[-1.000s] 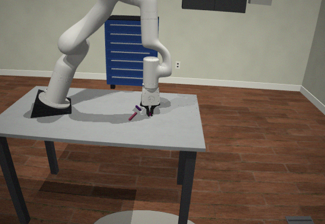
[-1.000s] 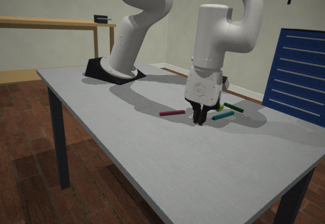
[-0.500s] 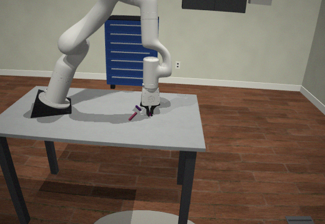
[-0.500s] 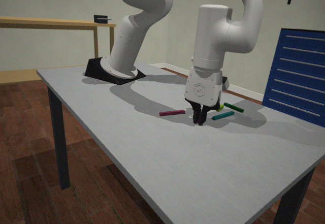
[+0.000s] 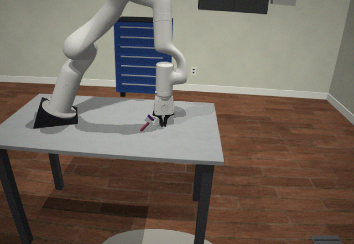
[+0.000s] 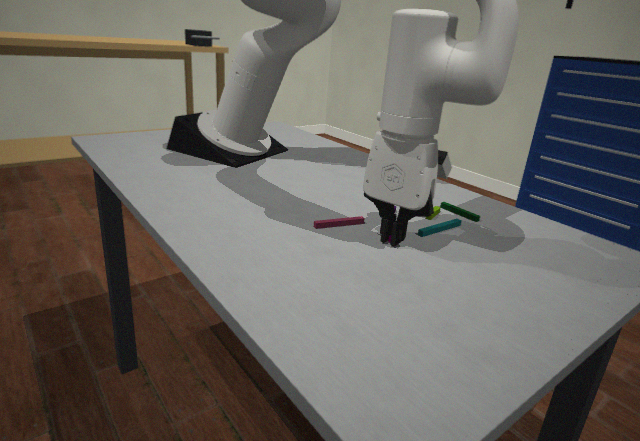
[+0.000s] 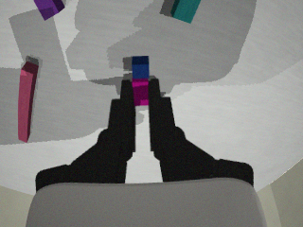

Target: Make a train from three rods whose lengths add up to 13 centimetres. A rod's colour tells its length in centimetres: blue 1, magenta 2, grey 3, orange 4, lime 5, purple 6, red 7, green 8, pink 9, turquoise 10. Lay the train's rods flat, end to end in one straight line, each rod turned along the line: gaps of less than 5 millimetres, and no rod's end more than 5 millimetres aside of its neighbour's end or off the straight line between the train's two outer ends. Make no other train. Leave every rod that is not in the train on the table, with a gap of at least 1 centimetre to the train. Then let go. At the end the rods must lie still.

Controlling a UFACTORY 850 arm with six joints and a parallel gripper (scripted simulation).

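My gripper is now 10 mm to the right of the magenta rod and 20 mm above it. The rest, counted from my hand: purple rod (90 mm behind, 60 mm to the left, 20 mm below); pink rod (80 mm behind, 50 mm to the right, 20 mm below); blue rod (10 mm behind, 20 mm to the left, 20 mm below).
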